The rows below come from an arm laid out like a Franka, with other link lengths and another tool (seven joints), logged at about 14 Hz.
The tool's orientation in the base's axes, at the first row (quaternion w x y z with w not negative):
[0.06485, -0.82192, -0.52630, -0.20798]
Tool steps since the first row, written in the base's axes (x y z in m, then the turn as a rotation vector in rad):
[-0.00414, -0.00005, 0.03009, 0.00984, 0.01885, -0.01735]
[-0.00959, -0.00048, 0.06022, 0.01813, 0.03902, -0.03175]
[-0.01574, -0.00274, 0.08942, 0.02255, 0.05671, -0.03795]
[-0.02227, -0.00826, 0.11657, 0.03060, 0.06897, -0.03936]
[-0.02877, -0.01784, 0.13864, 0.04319, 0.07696, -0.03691]
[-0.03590, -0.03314, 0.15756, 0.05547, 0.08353, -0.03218]
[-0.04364, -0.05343, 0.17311, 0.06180, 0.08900, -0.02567]
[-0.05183, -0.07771, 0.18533, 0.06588, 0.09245, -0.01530]
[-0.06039, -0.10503, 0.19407, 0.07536, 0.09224, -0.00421]
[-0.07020, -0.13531, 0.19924, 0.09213, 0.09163, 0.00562]
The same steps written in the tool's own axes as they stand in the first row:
[0.01081, -0.00029, -0.02838, 0.01222, -0.00142, 0.02453]
[0.02085, -0.00158, -0.05728, 0.02620, -0.00447, 0.04640]
[0.02872, -0.00280, -0.08613, 0.04007, -0.00896, 0.05898]
[0.03288, -0.00316, -0.11429, 0.05267, -0.00730, 0.06645]
[0.03157, -0.00229, -0.13916, 0.06489, 0.00071, 0.07028]
[0.02394, 0.00017, -0.16321, 0.07676, 0.00932, 0.07149]
[0.01053, 0.00389, -0.18601, 0.08629, 0.01330, 0.06911]
[-0.00776, 0.00858, -0.20722, 0.09490, 0.01660, 0.06197]
[-0.03015, 0.01388, -0.22636, 0.10268, 0.02639, 0.05446]
[-0.05693, 0.01896, -0.24358, 0.11223, 0.04272, 0.04995]

